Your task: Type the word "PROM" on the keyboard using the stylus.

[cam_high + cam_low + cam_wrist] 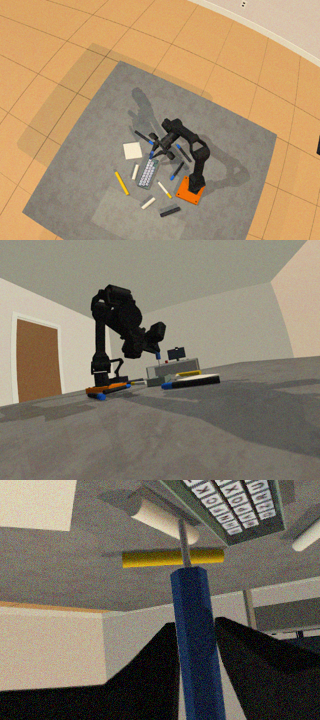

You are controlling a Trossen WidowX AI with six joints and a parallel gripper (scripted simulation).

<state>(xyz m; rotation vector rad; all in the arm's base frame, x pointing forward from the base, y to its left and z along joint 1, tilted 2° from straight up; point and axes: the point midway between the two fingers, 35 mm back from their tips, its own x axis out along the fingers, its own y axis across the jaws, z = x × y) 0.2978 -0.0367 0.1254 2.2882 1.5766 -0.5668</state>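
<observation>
My gripper tip is 13 cm short of the white pad, 2 cm to the left of it and 12 cm above it. From my gripper tip the other things lie so: blue stylus (1 cm below); then stylus tip (5 cm below); then white-yellow stick (17 cm behind, 11 cm to the left, 11 cm below).
</observation>
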